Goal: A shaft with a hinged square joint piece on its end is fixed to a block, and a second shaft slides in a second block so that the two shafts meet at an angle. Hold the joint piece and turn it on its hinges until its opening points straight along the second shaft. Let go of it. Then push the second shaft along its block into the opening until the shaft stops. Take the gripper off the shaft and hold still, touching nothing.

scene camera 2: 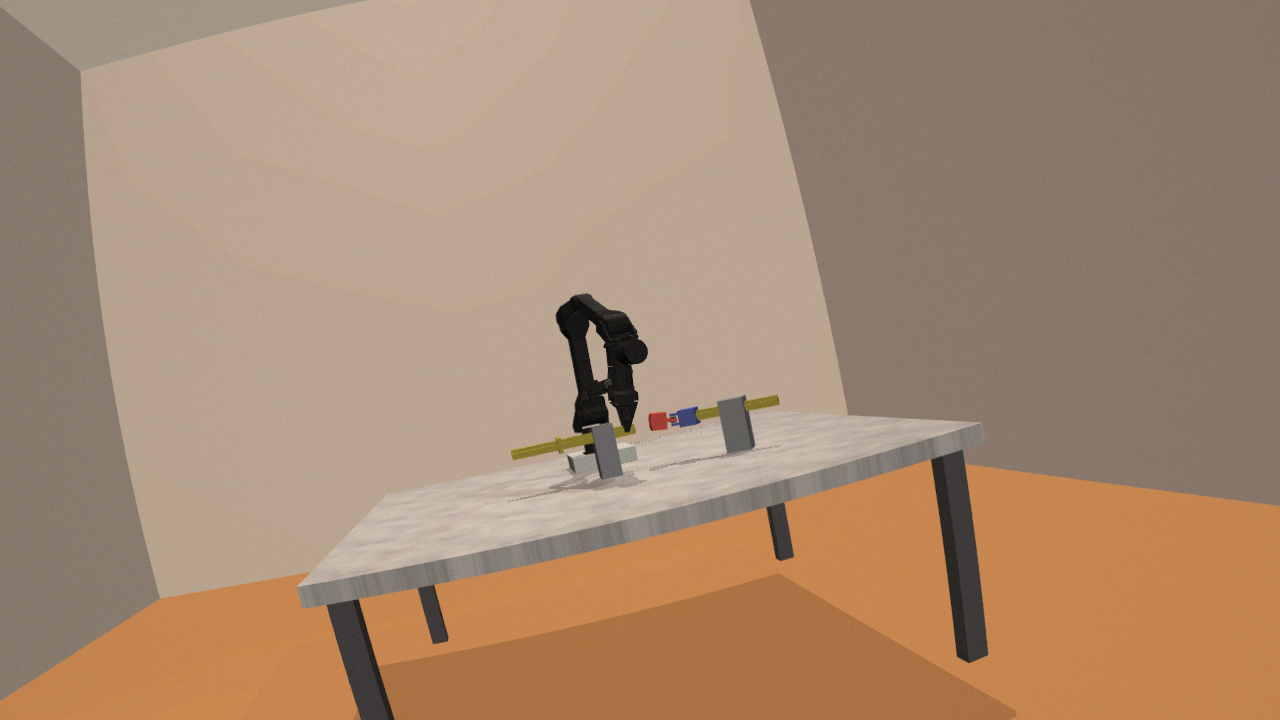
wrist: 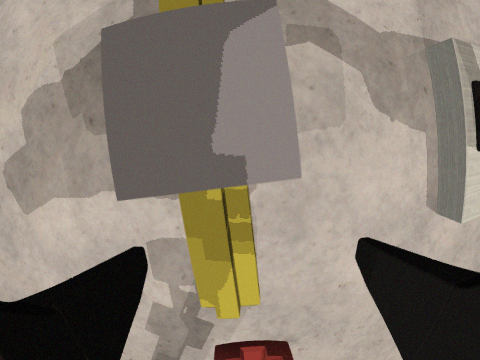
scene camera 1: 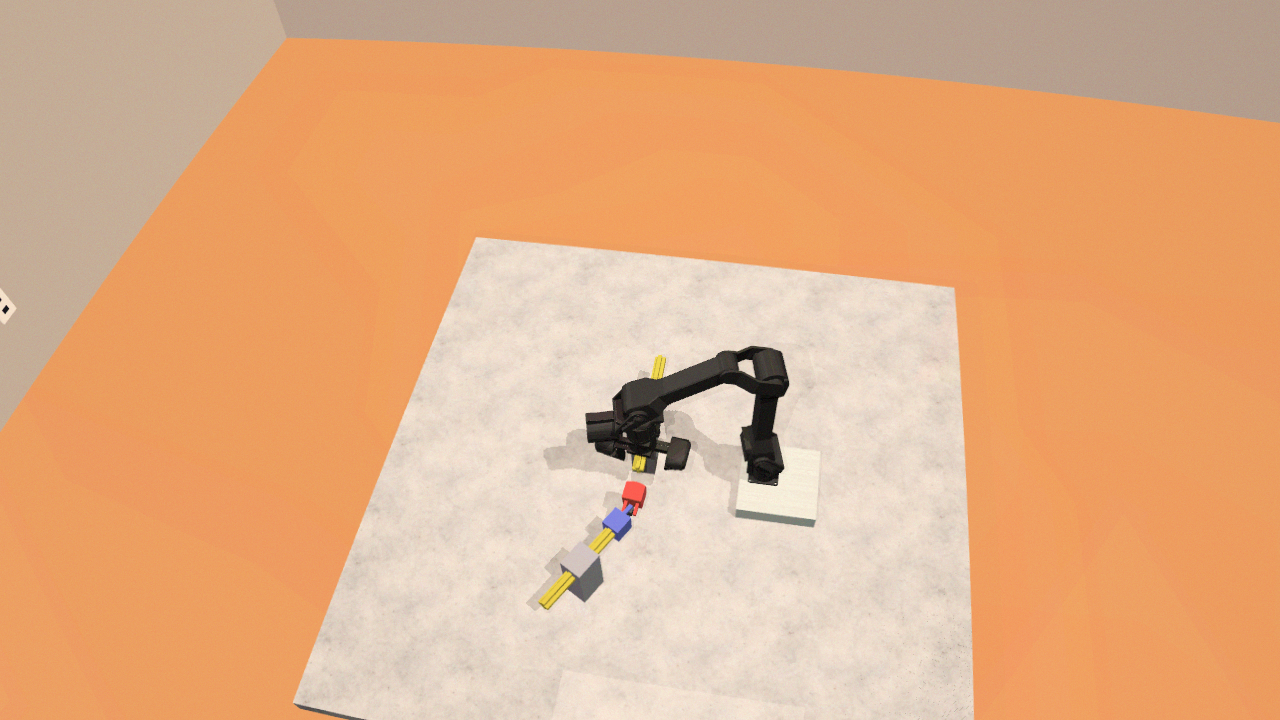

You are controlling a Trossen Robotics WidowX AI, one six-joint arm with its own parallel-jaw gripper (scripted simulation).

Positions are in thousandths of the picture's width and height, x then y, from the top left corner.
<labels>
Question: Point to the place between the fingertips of my gripper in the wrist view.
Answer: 532, 712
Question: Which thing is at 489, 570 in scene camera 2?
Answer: My gripper.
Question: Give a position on a shaft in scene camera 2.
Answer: At 437, 617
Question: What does my gripper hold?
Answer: Nothing.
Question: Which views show my gripper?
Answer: Scene camera 2, the wrist view and scene camera 1: all of them.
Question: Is my gripper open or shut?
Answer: Open.
</labels>
